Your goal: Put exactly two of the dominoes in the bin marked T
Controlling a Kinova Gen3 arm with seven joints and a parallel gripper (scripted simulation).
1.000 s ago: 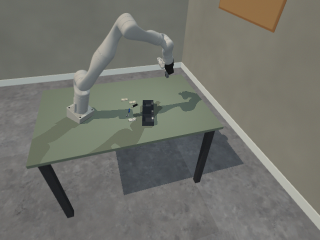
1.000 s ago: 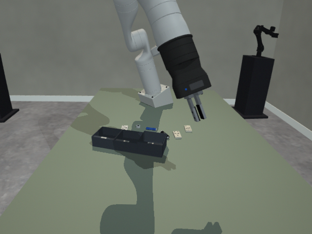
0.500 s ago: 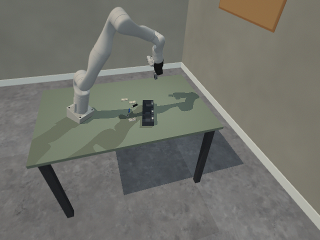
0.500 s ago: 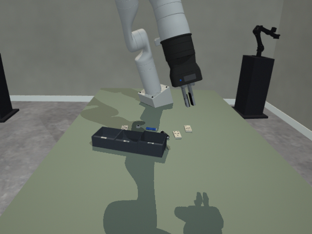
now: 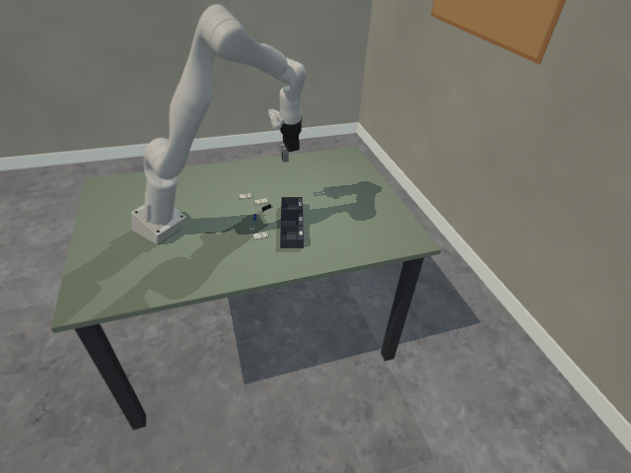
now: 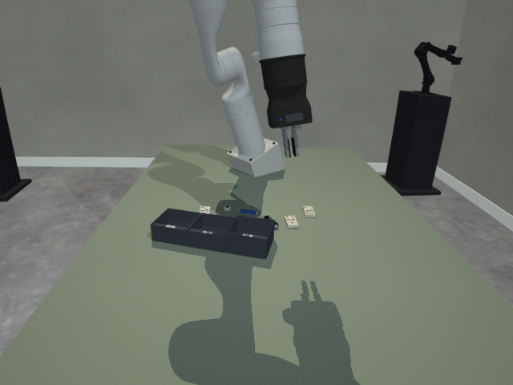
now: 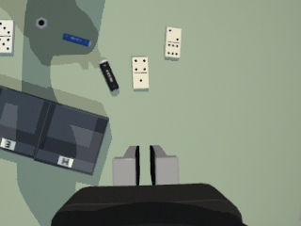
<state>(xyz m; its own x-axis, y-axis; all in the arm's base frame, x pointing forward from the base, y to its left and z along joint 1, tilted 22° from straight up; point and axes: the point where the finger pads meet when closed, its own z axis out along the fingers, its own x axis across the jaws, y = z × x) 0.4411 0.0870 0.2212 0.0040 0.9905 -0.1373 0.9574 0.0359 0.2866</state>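
Right now the dark three-part bin is 3 cm behind my hand, 15 cm to the right of it and 19 cm below it. From my hand the other things lie so: blue cylinder 15 cm behind, 6 cm to the right, 21 cm below; small grey nut 18 cm behind, 11 cm to the right, 21 cm below; black cylinder 9 cm behind, 1 cm to the right, 21 cm below.
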